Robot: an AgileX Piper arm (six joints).
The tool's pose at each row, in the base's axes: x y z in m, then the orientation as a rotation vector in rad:
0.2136, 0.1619, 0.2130, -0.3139, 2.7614, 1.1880
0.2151, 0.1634, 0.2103, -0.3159, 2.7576, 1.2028
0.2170, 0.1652, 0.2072, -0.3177, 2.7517, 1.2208
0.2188, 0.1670, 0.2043, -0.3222, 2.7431, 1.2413
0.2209, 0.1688, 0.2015, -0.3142, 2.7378, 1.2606
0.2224, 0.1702, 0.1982, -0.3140, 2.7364, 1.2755
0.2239, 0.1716, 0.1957, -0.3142, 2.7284, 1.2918
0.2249, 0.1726, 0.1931, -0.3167, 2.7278, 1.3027
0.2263, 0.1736, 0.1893, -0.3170, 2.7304, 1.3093
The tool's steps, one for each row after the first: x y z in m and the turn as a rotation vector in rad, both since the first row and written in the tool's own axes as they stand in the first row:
-0.0012, -0.0012, 0.0030, -0.0102, 0.0016, 0.0001
-0.0027, -0.0027, 0.0065, -0.0229, 0.0024, 0.0001
-0.0041, -0.0039, 0.0098, -0.0377, 0.0027, -0.0020
-0.0059, -0.0052, 0.0131, -0.0505, 0.0012, 0.0041
-0.0069, -0.0069, 0.0164, -0.0603, 0.0044, 0.0065
-0.0081, -0.0081, 0.0192, -0.0721, 0.0028, 0.0064
-0.0087, -0.0095, 0.0217, -0.0792, 0.0065, 0.0069
-0.0095, -0.0118, 0.0251, -0.0829, 0.0108, 0.0092

